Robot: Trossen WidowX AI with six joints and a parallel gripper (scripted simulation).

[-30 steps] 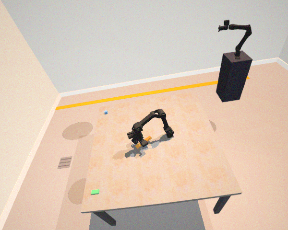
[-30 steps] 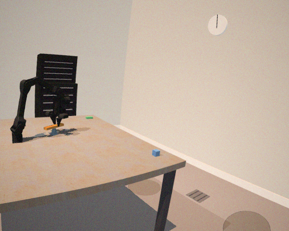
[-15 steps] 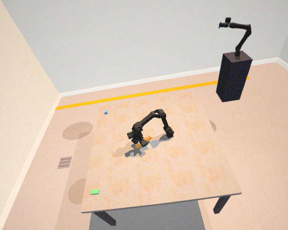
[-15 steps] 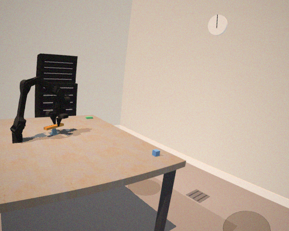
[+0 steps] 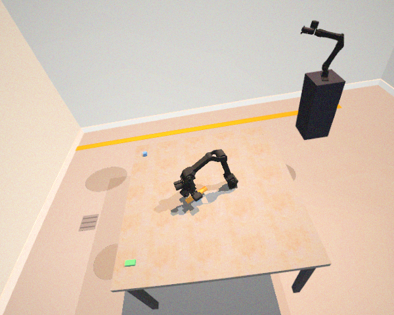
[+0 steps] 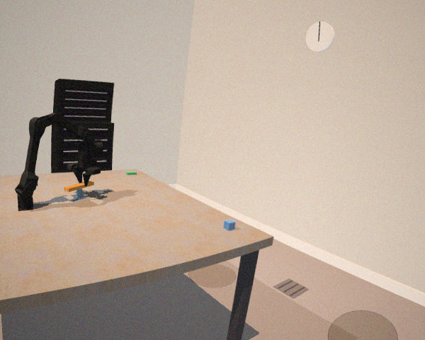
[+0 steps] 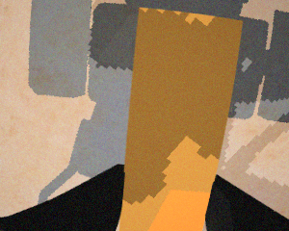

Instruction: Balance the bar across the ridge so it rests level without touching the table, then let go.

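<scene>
The orange bar is 2 cm behind my gripper tip and 1 cm to the right of it. The rest, counted from my gripper tip: flat green block 44 cm ahead, 40 cm to the left, 5 cm below; then blue cube 44 cm ahead, 60 cm to the right, 4 cm below.
</scene>
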